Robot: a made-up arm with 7 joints. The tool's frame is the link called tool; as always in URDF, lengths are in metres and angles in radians. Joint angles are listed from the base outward. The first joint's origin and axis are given. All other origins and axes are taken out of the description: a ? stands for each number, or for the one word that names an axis. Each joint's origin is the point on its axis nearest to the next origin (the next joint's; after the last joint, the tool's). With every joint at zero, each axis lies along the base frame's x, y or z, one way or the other. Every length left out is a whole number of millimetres.
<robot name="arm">
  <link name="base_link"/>
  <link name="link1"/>
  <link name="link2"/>
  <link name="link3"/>
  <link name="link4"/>
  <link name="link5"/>
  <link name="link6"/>
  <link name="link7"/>
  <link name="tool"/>
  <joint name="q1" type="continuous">
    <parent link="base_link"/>
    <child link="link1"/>
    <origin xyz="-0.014 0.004 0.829"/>
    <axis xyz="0 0 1"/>
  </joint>
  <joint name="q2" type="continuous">
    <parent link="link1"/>
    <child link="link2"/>
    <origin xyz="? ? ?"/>
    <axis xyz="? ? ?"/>
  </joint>
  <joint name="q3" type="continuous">
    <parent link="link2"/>
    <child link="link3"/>
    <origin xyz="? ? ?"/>
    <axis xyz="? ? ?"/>
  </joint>
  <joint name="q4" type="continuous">
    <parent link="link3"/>
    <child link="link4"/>
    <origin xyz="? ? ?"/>
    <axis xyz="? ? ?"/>
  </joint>
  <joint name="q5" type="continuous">
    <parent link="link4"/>
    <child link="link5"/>
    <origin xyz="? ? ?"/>
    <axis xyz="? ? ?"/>
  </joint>
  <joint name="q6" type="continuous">
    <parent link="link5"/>
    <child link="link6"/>
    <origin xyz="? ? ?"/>
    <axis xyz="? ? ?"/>
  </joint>
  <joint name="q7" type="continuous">
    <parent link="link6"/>
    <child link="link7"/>
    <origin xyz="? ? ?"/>
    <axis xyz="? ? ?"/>
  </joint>
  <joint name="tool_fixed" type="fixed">
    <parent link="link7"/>
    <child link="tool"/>
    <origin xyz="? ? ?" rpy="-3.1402 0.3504 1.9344"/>
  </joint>
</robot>
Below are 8 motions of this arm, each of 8 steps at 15 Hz.
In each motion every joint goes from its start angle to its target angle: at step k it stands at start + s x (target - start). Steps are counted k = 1, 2, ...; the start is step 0. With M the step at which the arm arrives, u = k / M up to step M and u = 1 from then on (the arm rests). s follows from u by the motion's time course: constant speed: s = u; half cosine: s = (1 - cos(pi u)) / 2; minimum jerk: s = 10 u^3 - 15 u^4 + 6 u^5.
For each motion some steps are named. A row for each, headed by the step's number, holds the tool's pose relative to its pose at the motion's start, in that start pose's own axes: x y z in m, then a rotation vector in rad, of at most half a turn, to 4 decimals.
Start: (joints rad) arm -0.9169 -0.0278 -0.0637 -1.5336 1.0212 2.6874 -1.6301
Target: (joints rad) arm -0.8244 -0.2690 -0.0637 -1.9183 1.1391 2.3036 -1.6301
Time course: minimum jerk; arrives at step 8
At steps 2, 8:
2: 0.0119 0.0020 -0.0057 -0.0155 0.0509 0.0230
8: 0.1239 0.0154 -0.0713 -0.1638 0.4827 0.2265

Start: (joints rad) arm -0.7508 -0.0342 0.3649 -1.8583 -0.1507 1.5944 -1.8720
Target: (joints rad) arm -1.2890 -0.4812 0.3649 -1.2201 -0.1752 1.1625 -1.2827
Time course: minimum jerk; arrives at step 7
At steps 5, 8:
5: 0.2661 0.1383 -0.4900 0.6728 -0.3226 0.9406
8: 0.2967 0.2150 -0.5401 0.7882 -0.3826 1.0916

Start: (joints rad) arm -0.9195 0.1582 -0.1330 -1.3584 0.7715 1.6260 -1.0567
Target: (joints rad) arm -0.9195 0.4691 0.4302 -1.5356 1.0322 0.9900 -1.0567
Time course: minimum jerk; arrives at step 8
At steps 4, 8:
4: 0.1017 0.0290 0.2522 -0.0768 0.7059 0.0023
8: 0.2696 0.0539 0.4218 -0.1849 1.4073 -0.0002

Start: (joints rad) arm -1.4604 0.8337 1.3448 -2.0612 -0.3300 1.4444 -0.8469
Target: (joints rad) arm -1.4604 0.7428 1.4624 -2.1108 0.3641 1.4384 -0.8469
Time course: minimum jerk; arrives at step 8
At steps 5, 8:
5: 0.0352 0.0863 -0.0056 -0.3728 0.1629 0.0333
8: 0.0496 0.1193 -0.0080 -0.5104 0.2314 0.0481

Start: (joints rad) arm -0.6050 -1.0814 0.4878 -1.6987 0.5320 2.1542 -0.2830
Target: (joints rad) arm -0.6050 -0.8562 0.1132 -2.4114 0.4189 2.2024 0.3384
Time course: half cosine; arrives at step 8
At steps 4, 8:
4: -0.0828 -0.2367 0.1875 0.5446 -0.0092 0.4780
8: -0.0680 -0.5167 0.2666 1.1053 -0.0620 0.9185

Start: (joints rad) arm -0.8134 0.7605 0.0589 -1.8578 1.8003 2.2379 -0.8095
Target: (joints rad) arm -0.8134 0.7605 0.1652 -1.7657 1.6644 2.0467 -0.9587
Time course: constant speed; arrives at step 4
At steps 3, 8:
3: 0.0684 0.0075 0.0259 0.0583 0.1944 -0.2609
8: 0.0919 0.0086 0.0329 0.0751 0.2615 -0.3451

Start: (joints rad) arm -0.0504 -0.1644 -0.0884 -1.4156 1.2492 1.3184 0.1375
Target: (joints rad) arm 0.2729 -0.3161 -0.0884 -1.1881 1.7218 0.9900 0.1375
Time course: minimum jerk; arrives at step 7
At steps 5, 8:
5: 0.2803 -0.0768 -0.0170 0.1774 0.4642 -0.6306
8: 0.3207 -0.1024 -0.0283 0.2121 0.5395 -0.7462

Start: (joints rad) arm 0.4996 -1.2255 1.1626 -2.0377 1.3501 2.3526 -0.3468
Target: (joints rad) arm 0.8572 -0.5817 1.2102 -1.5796 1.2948 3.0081 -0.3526
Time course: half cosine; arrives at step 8
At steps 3, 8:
3: 0.0297 0.0677 -0.0667 -0.2171 0.1228 0.0879
8: 0.0023 0.1900 -0.2140 -0.5967 0.3586 0.4906

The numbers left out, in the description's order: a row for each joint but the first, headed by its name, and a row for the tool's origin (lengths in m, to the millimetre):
q2: xyz 0.024 0.037 0.000, axis 0 1 0
q3: xyz -0.006 0.000 0.396, axis 0 0 1
q4: xyz 0.071 -0.007 0.000, axis 0 -1 0
q5: xyz -0.118 0.000 0.545, axis 0 0 1
q6: xyz 0.012 -0.028 0.000, axis 0 -1 0
q7: xyz 0.043 0.000 -0.031, axis 0 0 -1
tool: xyz 0.002 -0.016 0.000

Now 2 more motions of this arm.
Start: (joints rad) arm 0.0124 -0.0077 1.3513 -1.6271 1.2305 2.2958 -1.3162
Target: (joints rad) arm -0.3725 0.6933 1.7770 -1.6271 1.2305 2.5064 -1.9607
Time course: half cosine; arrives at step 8
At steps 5, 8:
5: -0.1517 -0.1139 -0.1076 -0.3380 -0.2142 -0.0106
8: -0.2122 -0.1461 -0.1983 -0.4915 -0.3925 -0.0506

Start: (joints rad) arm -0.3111 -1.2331 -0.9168 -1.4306 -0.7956 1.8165 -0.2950
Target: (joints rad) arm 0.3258 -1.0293 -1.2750 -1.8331 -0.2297 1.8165 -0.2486
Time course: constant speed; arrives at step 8
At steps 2, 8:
2: 0.1183 0.0761 0.1359 0.0119 0.2958 -0.0898
8: 0.5959 0.1612 0.3304 0.2288 1.1112 -0.3342

